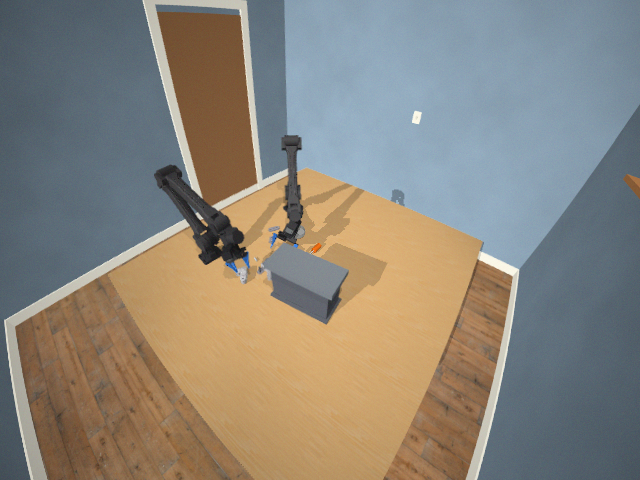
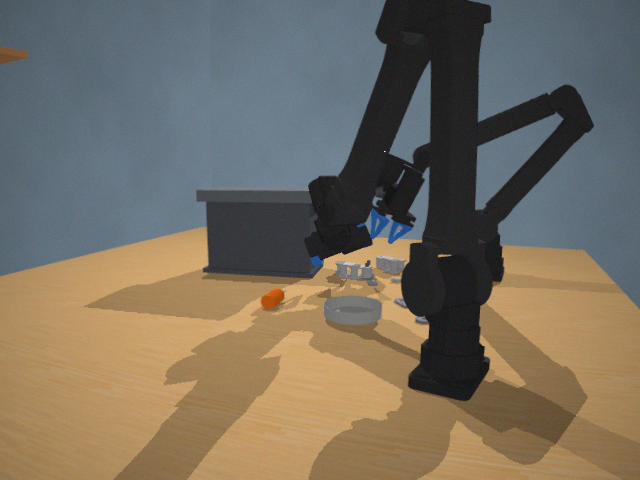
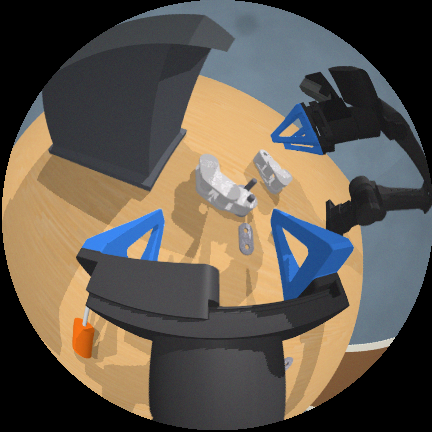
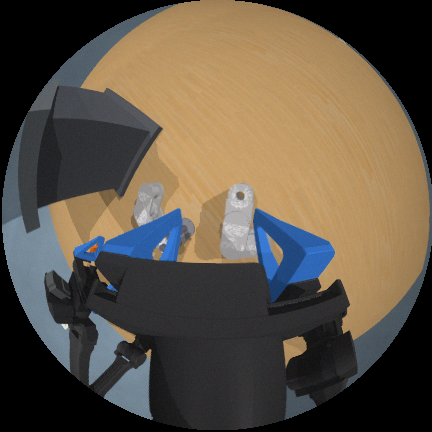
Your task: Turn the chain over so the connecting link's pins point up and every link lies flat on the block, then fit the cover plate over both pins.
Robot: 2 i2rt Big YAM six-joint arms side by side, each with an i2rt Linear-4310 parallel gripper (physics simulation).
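Places are measured from the left arm's base along level axes (x ahead, y left, z up), in centimetres.
Where they show: left gripper, fingertip midpoint: (image 2: 341,251) (image 3: 216,214); right gripper, fingertip midpoint: (image 1: 243,270) (image 2: 380,240) (image 3: 278,142) (image 4: 217,214); left arm's base, link origin: (image 2: 450,377); right arm's base, link origin: (image 1: 211,255) (image 3: 332,222).
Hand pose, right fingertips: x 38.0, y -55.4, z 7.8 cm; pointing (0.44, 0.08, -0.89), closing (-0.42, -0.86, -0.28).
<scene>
Each offset is from my right fingertips to the top centre of the thing. "spot": to the spot under its first point.
A curved pale grey chain section @[spot: dz -6.3, dx -1.0, dy +10.2 cm] (image 1: 262,268) (image 2: 347,269) (image 3: 220,190) (image 4: 148,202) rests on the table; dark pins @[dz -3.8, dx -1.3, dy +10.0 cm] (image 3: 251,184) stick out at one end. A second chain section @[spot: dz -4.8, dx -0.4, dy -1.3 cm] (image 1: 242,277) (image 2: 390,264) (image 3: 272,171) (image 4: 237,220) lies apart from it. A two-hole plate @[dz -7.5, dx -5.3, dy +15.1 cm] (image 2: 372,282) (image 3: 246,239) lies beside the first section. My left gripper (image 1: 284,242) (image 2: 338,242) (image 3: 216,214) is open and empty above the table, near the first section. My right gripper (image 1: 242,269) (image 2: 382,239) (image 4: 217,214) is partly open above the second section, with nothing held. Whether links lie flat is unclear.
A large dark grey block @[dz +14.2, dx +26.3, dy +17.6 cm] (image 1: 307,271) (image 2: 258,235) (image 3: 120,110) (image 4: 95,150) stands beside the chain sections. A round grey dish @[dz -4.6, dx -14.3, dy +41.1 cm] (image 1: 299,232) (image 2: 353,312) and an orange-handled tool @[dz -4.8, dx +4.4, dy +40.4 cm] (image 1: 316,248) (image 2: 272,299) (image 3: 83,338) lie nearby. More small plates @[dz -7.3, dx -26.6, dy +32.8 cm] (image 2: 422,320) (image 3: 288,363) lie near the left arm.
</scene>
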